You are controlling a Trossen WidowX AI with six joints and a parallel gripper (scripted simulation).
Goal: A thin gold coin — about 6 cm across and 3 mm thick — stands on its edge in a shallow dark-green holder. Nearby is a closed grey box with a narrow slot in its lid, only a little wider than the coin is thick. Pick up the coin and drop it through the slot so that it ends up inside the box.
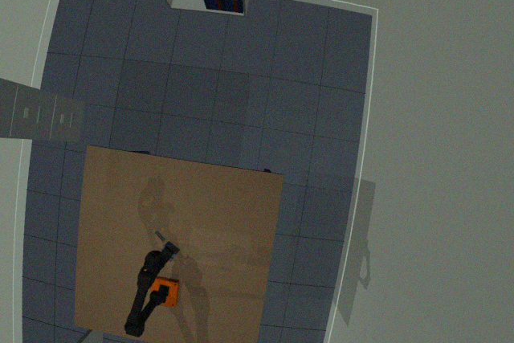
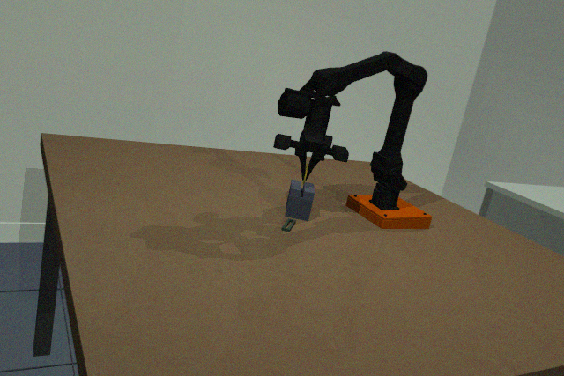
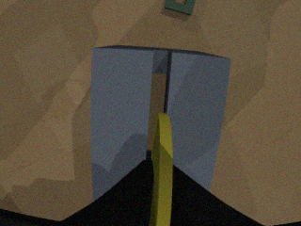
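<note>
Now: gripper tip 2 cm below the gold coin.
</note>
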